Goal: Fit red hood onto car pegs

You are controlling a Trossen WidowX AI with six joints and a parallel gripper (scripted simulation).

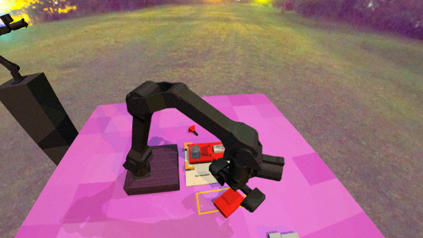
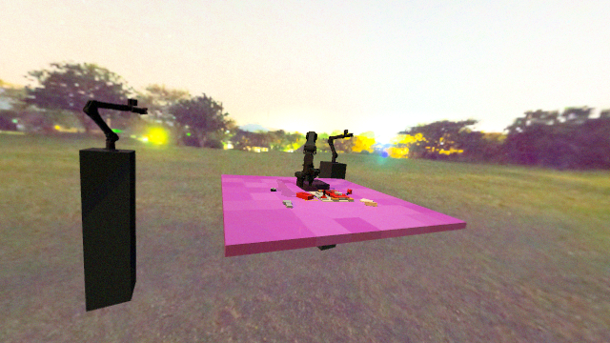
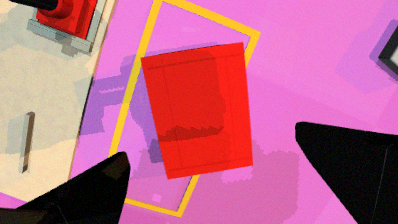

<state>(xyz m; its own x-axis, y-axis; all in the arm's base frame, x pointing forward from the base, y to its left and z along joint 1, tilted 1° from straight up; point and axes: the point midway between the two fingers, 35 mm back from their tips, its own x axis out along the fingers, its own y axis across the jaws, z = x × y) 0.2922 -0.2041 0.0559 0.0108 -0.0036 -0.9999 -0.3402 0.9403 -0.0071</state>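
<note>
Now: gripper tip 60 mm above the red hood. Round my gripper tip: grey piece (180 mm to the right, 110 mm ahead, 70 mm below); tan plate (400 mm to the left, 180 mm ahead, 70 mm below); wooden stick (350 mm to the left, 250 mm ahead, 60 mm below).
</note>
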